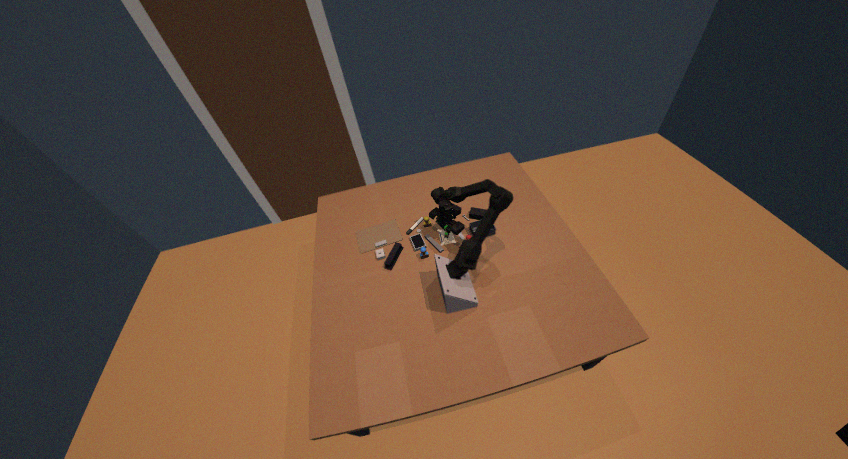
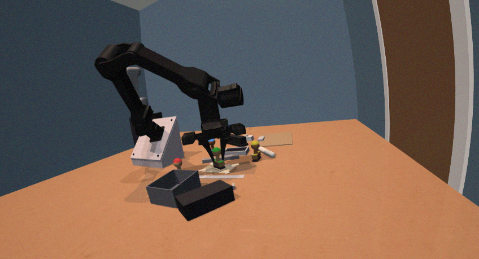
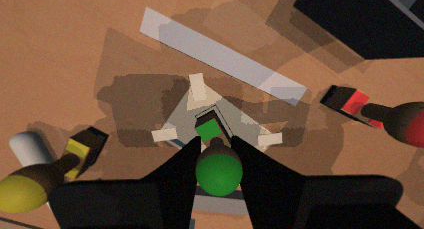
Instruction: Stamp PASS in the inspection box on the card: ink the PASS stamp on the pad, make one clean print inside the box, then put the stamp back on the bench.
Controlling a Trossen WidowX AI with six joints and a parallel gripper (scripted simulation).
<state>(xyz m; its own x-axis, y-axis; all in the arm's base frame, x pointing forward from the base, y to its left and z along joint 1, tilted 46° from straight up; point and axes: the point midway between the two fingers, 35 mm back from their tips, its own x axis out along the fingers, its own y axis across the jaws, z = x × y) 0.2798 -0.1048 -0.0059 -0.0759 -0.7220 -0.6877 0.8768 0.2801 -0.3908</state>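
Right now my gripper tip is right at the green-knobbed PASS stamp. Also, from my gripper tip: grey ruler: 2 cm ahead, 6 cm to the right, 3 cm below; cream card: 1 cm behind, 1 cm to the left, 3 cm below; red-knobbed stamp: 9 cm behind, 8 cm to the right, 1 cm below.
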